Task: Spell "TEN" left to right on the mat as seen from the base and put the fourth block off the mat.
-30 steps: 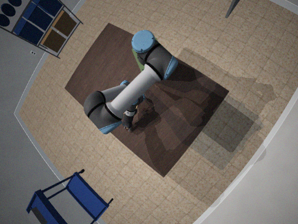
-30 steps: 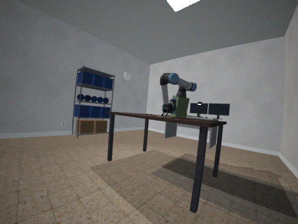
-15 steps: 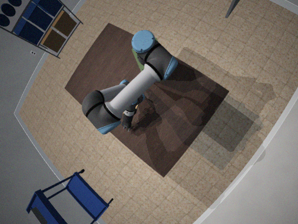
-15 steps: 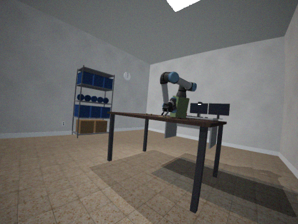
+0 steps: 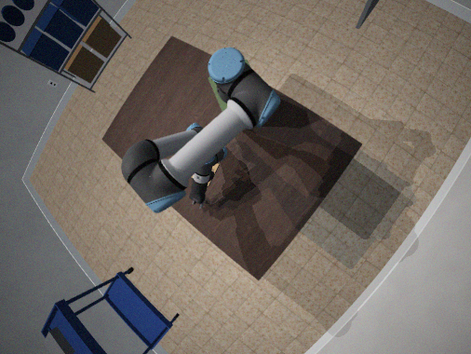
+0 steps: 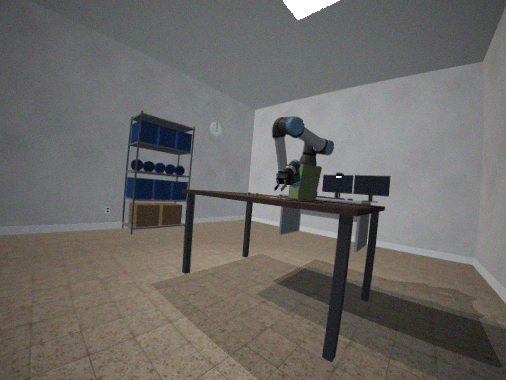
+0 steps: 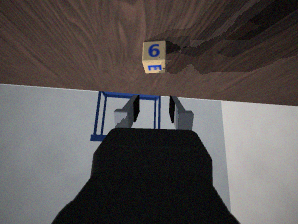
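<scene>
The tan mat lies 16 cm behind my hand, 9 cm to the right of it and 7 cm below it. Also, from my hand: N block 19 cm to the right, 6 cm below, 5 cm behind.
</scene>
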